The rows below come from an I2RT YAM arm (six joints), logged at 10 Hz.
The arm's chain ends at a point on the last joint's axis. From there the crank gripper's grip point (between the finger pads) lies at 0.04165 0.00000 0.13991 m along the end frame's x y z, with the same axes.
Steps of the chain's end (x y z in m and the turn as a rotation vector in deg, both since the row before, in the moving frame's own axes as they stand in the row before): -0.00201 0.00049 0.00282 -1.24 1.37 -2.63; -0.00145 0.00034 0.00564 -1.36 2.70 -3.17; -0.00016 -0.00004 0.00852 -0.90 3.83 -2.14; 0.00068 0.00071 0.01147 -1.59 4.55 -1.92; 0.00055 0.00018 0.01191 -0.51 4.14 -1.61; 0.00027 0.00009 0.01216 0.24 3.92 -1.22; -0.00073 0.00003 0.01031 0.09 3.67 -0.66; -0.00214 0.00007 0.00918 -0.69 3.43 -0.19; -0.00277 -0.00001 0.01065 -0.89 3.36 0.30; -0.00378 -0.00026 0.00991 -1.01 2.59 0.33; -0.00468 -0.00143 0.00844 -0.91 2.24 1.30
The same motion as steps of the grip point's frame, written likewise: 0.00135 0.00152 0.00177 -1.24 1.37 -2.63; 0.00512 0.00115 0.00351 -1.36 2.70 -3.17; 0.00910 0.00040 0.00542 -0.90 3.83 -2.14; 0.01169 0.00296 0.00769 -1.59 4.55 -1.92; 0.01054 0.00010 0.00854 -0.51 4.14 -1.61; 0.00972 -0.00148 0.00898 0.24 3.92 -1.22; 0.00814 -0.00072 0.00736 0.09 3.67 -0.66; 0.00616 0.00159 0.00643 -0.69 3.43 -0.19; 0.00535 0.00238 0.00795 -0.89 3.36 0.30; 0.00249 0.00245 0.00786 -1.01 2.59 0.33; 0.00072 0.00179 0.00668 -0.91 2.24 1.30
